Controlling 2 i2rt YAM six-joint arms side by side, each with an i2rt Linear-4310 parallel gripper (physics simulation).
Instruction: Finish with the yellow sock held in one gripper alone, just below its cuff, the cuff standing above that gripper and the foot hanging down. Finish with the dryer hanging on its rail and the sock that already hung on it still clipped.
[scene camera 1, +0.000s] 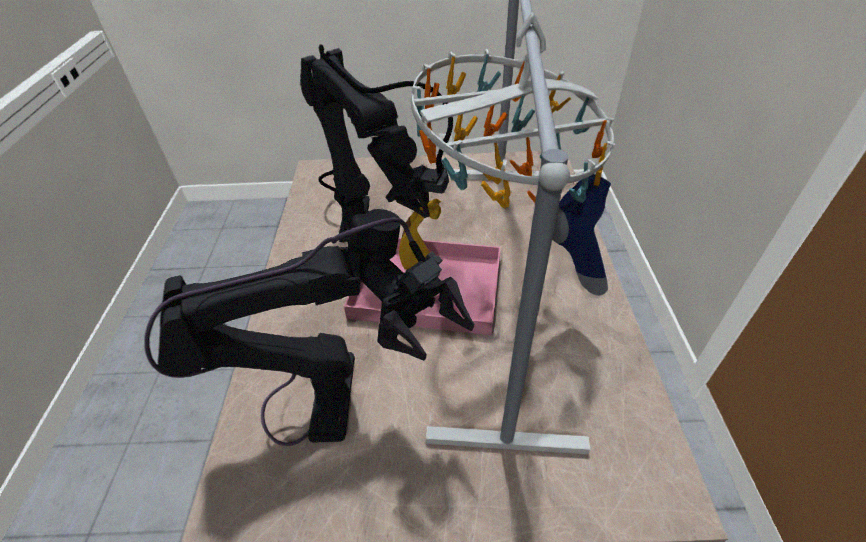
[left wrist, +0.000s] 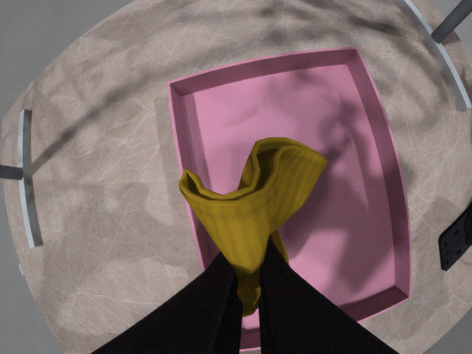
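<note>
The yellow sock (scene camera 1: 413, 250) (left wrist: 232, 220) is pinched by my left gripper (scene camera 1: 426, 210) (left wrist: 249, 242), which is shut on it just below the ribbed cuff. The cuff stands out past the fingertips, folded and partly open; the foot hangs down over the pink tray. Whether the toe touches the tray cannot be told. My right gripper (scene camera 1: 447, 340) is open and empty, at the tray's near side. The round white dryer (scene camera 1: 472, 102) with coloured clips hangs on its grey rail (scene camera 1: 542, 111). A navy sock (scene camera 1: 584, 230) with grey heel and toe hangs clipped at the dryer's right edge.
The pink tray (scene camera 1: 475, 274) (left wrist: 300, 90) lies on the table (scene camera 1: 574, 485) (left wrist: 100, 200). The rail's near post (scene camera 1: 526, 306) stands on a light foot bar (scene camera 1: 469, 437), right of my right gripper. Another foot bar (left wrist: 24, 200) shows at the left wrist view's left edge.
</note>
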